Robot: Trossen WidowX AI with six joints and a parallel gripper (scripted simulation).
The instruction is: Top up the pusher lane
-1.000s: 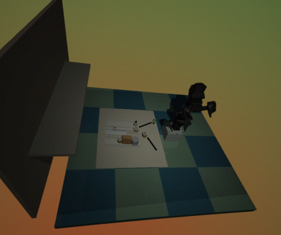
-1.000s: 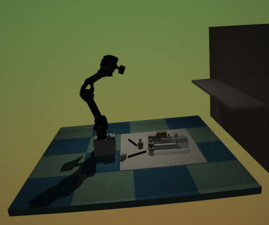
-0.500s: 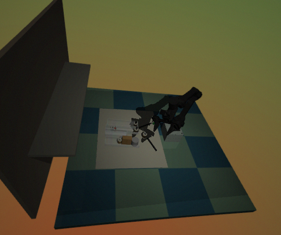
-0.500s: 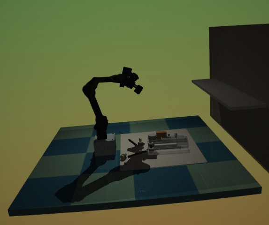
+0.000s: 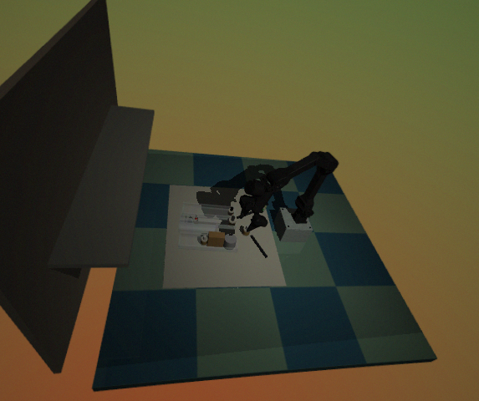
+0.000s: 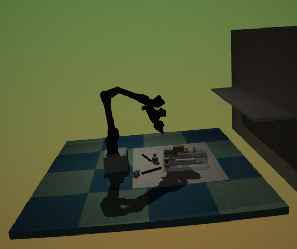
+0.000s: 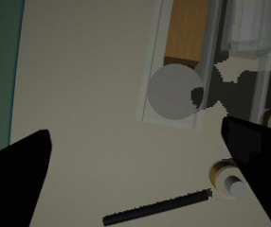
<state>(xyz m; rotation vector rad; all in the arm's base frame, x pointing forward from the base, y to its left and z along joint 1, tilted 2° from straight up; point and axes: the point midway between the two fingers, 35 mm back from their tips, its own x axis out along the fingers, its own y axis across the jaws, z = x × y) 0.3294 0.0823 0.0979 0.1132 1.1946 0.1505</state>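
Now: the clear lane rack 16 cm below my gripper tip, 15 cm to the right of it and 14 cm ahead of it. From my gripper tip the other things lie so: wall shelf 51 cm ahead, 19 cm above, 18 cm to the right; brown box 14 cm below, 10 cm ahead, 4 cm to the right.
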